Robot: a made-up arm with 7 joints. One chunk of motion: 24 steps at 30 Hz.
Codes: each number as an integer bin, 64 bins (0 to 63) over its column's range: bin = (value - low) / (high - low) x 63, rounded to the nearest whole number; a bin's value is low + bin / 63 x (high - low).
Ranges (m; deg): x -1.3..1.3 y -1.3..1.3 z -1.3..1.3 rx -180..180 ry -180..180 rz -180..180
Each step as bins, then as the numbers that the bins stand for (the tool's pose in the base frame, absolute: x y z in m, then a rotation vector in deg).
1 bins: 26 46 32 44 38 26
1 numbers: -0.2270 0.5984 0.0206 71.43 37.14 -31.43
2 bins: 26 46 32 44 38 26
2 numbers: -0.2270 0.5984 0.0206 71.43 37.14 -31.43
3 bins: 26 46 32 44 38 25
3 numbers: -0.2270 0.5984 0.0206 71.43 37.14 -37.14
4 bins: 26 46 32 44 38 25
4 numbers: -0.2270 0.5984 0.0206 71.43 37.14 -37.14
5 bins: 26 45 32 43 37 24
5 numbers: -0.2270 0.5571 0.0206 65.71 31.43 -42.86
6 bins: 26 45 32 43 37 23
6 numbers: -0.2270 0.5571 0.0206 65.71 31.43 -48.57
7 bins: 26 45 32 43 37 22
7 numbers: -0.2270 0.5571 0.0206 65.71 31.43 -54.29
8 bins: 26 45 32 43 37 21
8 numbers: -0.2270 0.5571 0.0206 65.71 31.43 -60.00
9 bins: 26 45 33 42 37 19
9 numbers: -0.2270 0.5571 0.0619 60.00 31.43 -71.43
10 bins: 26 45 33 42 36 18
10 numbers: -0.2270 0.5571 0.0619 60.00 25.71 -77.14
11 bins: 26 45 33 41 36 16
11 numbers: -0.2270 0.5571 0.0619 54.29 25.71 -88.57
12 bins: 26 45 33 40 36 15
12 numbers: -0.2270 0.5571 0.0619 48.57 25.71 -94.29
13 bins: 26 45 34 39 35 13
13 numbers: -0.2270 0.5571 0.1032 42.86 20.00 -105.71
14 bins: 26 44 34 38 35 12
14 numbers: -0.2270 0.5159 0.1032 37.14 20.00 -111.43
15 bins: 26 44 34 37 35 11
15 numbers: -0.2270 0.5159 0.1032 31.43 20.00 -117.14
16 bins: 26 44 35 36 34 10
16 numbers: -0.2270 0.5159 0.1444 25.71 14.29 -122.86
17 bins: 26 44 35 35 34 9
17 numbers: -0.2270 0.5159 0.1444 20.00 14.29 -128.57
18 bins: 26 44 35 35 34 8
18 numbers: -0.2270 0.5159 0.1444 20.00 14.29 -134.29
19 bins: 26 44 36 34 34 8
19 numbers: -0.2270 0.5159 0.1857 14.29 14.29 -134.29
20 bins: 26 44 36 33 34 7
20 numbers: -0.2270 0.5159 0.1857 8.57 14.29 -140.00
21 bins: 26 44 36 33 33 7
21 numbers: -0.2270 0.5159 0.1857 8.57 8.57 -140.00
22 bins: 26 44 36 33 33 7
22 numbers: -0.2270 0.5159 0.1857 8.57 8.57 -140.00
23 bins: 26 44 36 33 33 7
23 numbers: -0.2270 0.5159 0.1857 8.57 8.57 -140.00
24 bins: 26 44 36 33 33 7
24 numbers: -0.2270 0.5159 0.1857 8.57 8.57 -140.00
